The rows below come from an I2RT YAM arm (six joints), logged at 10 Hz.
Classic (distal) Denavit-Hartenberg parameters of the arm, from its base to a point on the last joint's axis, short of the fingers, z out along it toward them. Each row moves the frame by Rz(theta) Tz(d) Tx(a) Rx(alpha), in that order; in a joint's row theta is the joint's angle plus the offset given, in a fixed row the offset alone. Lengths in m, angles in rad.
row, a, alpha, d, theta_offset
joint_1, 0.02, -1.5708, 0.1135, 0
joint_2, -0.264, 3.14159, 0, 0
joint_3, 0.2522, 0, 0, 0.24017
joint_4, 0.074, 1.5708, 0, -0.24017
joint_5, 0, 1.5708, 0, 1.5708
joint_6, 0, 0, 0.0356, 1.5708
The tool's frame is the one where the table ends.
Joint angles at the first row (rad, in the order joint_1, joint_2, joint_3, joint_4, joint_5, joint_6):
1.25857, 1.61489, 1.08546, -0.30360, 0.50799, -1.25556
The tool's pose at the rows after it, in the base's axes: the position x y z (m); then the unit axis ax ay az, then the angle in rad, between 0 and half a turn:
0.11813 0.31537 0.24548 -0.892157 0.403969 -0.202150 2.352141
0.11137 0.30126 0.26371 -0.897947 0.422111 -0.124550 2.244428
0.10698 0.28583 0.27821 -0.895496 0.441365 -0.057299 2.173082
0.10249 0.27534 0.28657 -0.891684 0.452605 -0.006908 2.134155
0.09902 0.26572 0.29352 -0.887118 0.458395 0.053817 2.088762
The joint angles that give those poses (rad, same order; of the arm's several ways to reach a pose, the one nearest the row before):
1.25595, 1.55029, 1.07872, -0.29883, 0.42454, -1.21712
1.24886, 1.45092, 1.03421, -0.25914, 0.29443, -1.15597
1.23469, 1.36276, 0.99813, -0.24393, 0.19006, -1.09048
1.22877, 1.30402, 0.97336, -0.23708, 0.11843, -1.03842
1.21751, 1.24877, 0.94271, -0.20714, 0.02727, -0.98615

